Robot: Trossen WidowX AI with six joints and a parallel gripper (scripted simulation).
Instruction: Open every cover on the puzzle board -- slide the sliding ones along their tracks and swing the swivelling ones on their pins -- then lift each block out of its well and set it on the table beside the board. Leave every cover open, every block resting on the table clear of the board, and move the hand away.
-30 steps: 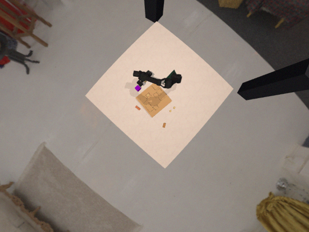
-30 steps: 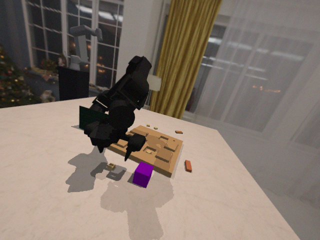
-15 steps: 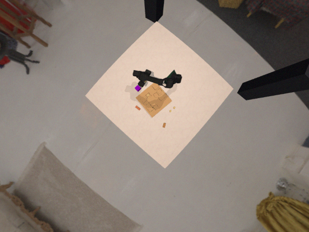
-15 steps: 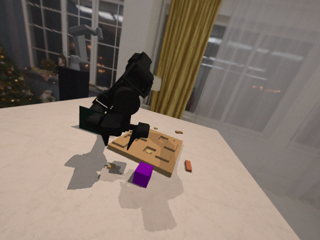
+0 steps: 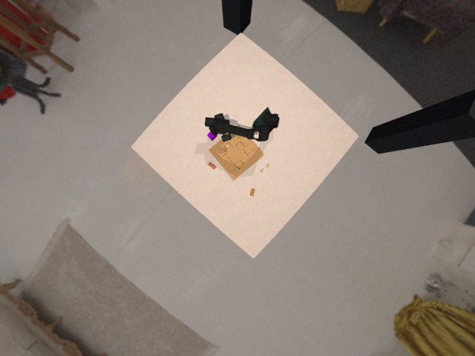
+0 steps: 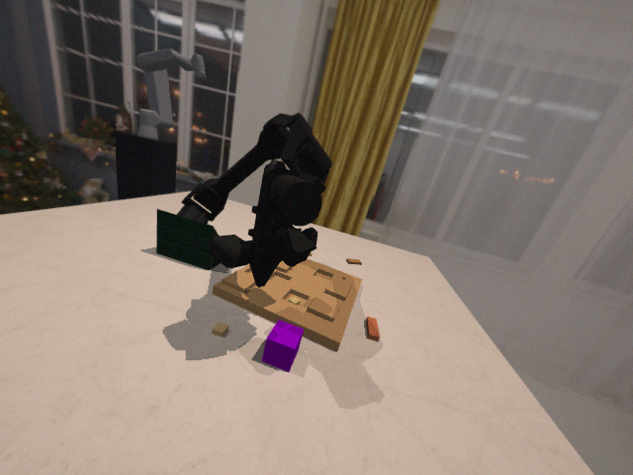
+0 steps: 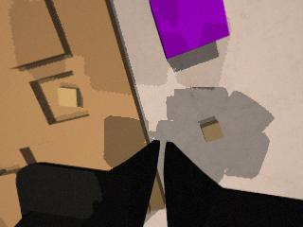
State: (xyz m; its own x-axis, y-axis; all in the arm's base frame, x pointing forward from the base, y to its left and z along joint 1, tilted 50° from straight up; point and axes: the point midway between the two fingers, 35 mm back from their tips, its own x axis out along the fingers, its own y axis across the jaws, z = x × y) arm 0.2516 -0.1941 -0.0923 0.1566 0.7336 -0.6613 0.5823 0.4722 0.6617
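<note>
Right now my gripper tip is 140 mm to the right of the tan puzzle board, 70 mm above it and 60 mm short of it. Round my gripper tip: purple cube: 70 mm ahead, 60 mm to the right, 60 mm below; orange block: 250 mm ahead, 80 mm below, 60 mm to the left.
</note>
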